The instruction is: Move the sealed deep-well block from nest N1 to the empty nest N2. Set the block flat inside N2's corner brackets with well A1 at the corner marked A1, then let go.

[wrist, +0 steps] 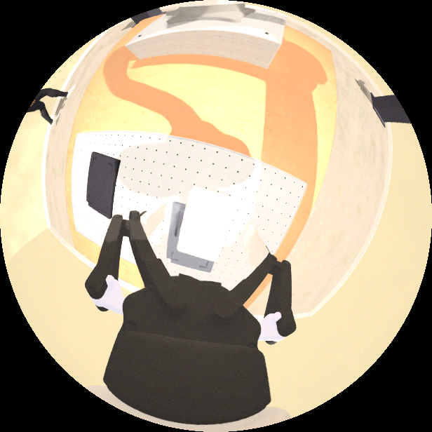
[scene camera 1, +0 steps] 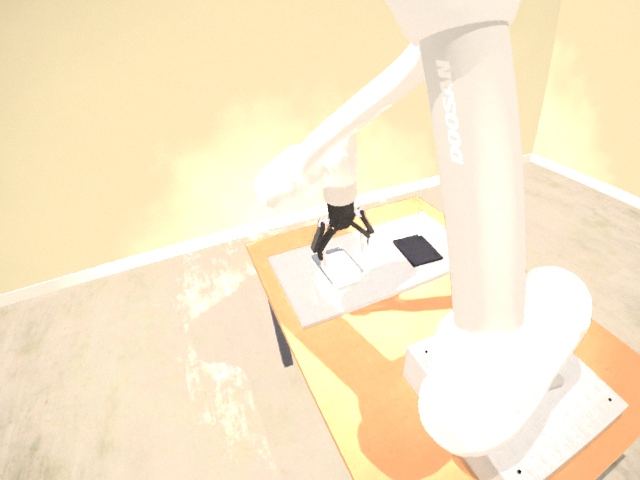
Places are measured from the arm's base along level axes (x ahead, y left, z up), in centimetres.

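Pixels of known places: gripper, between the fingertips: [scene camera 1: 344, 260].
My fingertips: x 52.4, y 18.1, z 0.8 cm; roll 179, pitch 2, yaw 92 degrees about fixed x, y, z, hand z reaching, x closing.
Observation:
Ahead of a thing's pixels: the offset from my fingertips to its top centre. "spot": to the spot under its first point. Level surfaces: height alone.
The white block @(dx +3.2, dy +0.3, dz -3.2 cm) [scene camera 1: 342, 269] [wrist: 207, 222] lies over a grey nest @(spot: dx +14.1, dy +4.1, dz -7.5 cm) [scene camera 1: 318, 258] [wrist: 190, 264] on the perforated white board @(dz -8.7 cm) [scene camera 1: 302, 302] [wrist: 282, 192]. A strip of the nest and some bracket lines show beyond two sides of the block in the wrist view; glare hides whether it sits flat inside all the brackets. A dark nest @(dx +4.2, dy -30.5, dz -7.3 cm) [scene camera 1: 417, 250] [wrist: 102, 185] stands bare on the same board. No nest labels or A1 mark can be read. My gripper [scene camera 1: 343, 255] [wrist: 206, 221] is open, its fingers spread on either side of the block, with gaps showing in the wrist view.
The orange table @(dz -10.1 cm) [scene camera 1: 341, 382] [wrist: 225, 100] carries the board and the arm's pale mounting block [scene camera 1: 584, 423] [wrist: 210, 47]. Dark leg-like shapes [wrist: 45, 102] show at the left edge of the wrist view. A dark object [wrist: 392, 109] shows at its right edge.

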